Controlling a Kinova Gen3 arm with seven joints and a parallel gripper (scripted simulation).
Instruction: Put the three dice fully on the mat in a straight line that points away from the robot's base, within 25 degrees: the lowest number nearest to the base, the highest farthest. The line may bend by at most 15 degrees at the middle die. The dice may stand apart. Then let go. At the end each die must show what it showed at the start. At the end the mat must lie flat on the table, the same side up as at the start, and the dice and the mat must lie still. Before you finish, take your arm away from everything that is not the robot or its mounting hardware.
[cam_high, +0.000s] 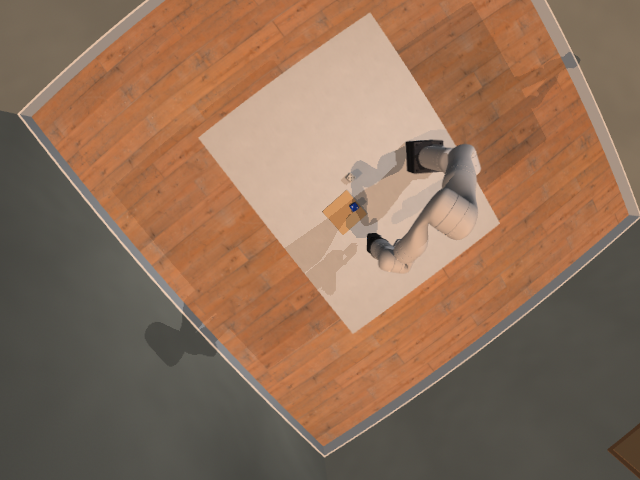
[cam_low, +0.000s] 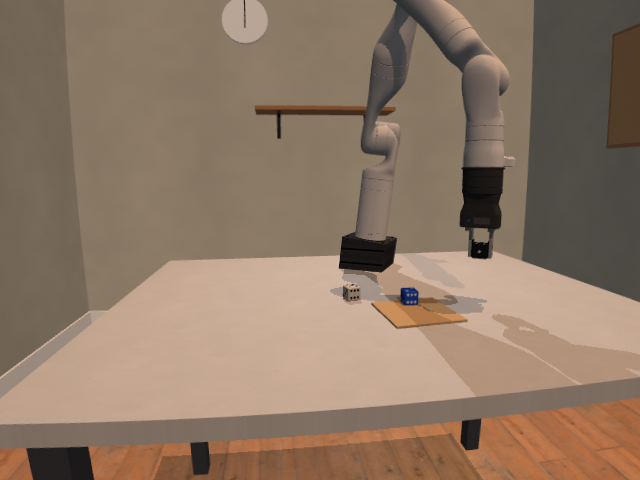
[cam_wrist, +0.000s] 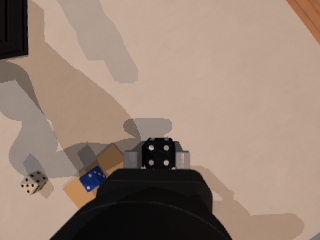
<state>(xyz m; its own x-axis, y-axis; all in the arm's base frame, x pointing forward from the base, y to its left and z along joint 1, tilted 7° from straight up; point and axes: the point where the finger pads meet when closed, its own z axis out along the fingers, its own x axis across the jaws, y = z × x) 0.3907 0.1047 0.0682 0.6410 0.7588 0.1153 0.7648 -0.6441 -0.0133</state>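
Right now my hand is 20 mm short of the mat, 150 mm to the left of it and 120 mm above it. The rest, counted from my hand: white die: 90 mm behind, 250 mm to the right, 100 mm below; blue die: 30 mm behind, 140 mm to the right, 100 mm below.
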